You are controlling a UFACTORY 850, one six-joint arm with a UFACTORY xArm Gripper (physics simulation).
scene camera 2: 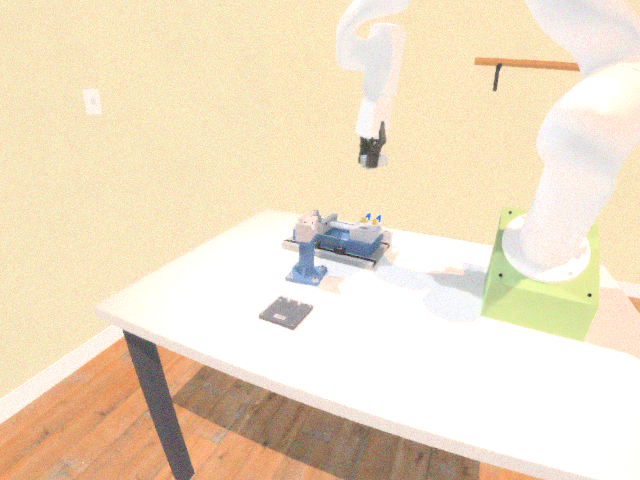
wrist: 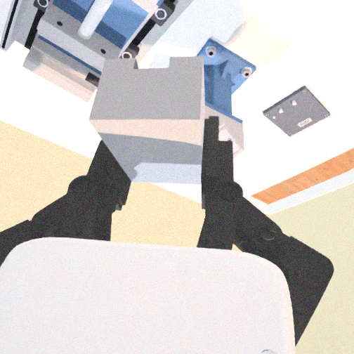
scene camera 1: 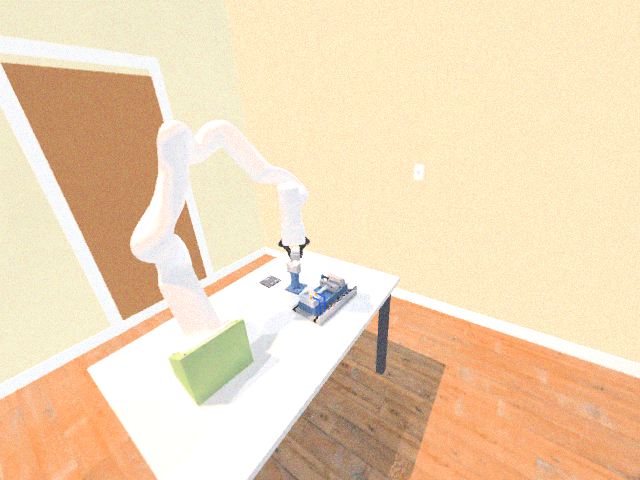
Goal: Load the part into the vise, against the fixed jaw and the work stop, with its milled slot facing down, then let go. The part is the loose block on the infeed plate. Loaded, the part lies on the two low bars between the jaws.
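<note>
My gripper (scene camera 1: 295,250) (scene camera 2: 371,155) (wrist: 168,135) points down and is shut on the part (scene camera 1: 295,255) (scene camera 2: 383,160) (wrist: 150,92), a grey block. The part hangs in the air, above and beside the vise (scene camera 1: 309,308) (scene camera 2: 361,246) (wrist: 120,17). In the wrist view the slot shows as a notch at the part's edge farthest from the gripper's palm, so it faces down. The vise has a blue body and two grey jaws, with blue bent pieces and yellow tips by one jaw. The low bars cannot be made out.
A blue stand (scene camera 1: 294,280) (scene camera 2: 306,255) (wrist: 217,92) with a pale angled head stands beside the vise, close to the part in the wrist view. A dark square plate (scene camera 1: 269,281) (scene camera 2: 285,313) (wrist: 297,112) with small pins lies on the table. The arm stands on a green base (scene camera 1: 217,364) (scene camera 2: 537,304).
</note>
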